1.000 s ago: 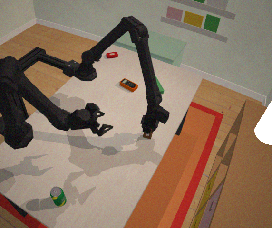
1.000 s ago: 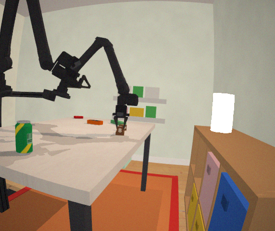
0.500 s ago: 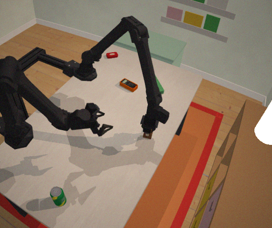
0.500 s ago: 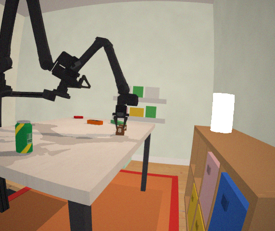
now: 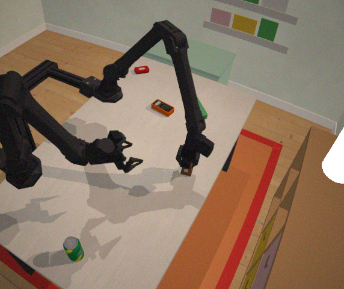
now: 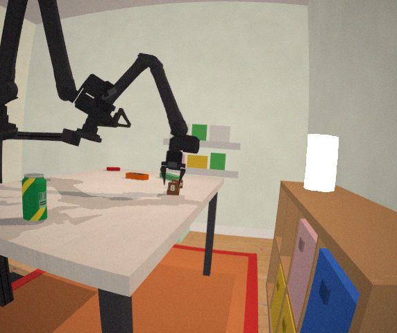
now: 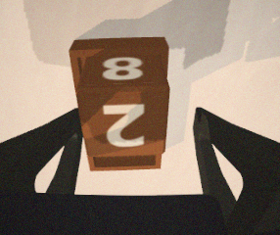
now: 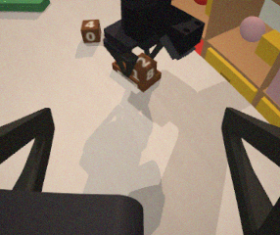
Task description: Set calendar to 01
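Now: left hand 10 mm short of the brown number cube and 10 mm above it. From my left hand the other things lie so: red item (640 mm behind, 620 mm to the left, 30 mm below); brown tray (20 mm to the left, 30 mm below); orange multimeter (320 mm behind, 340 mm to the left, 30 mm below).
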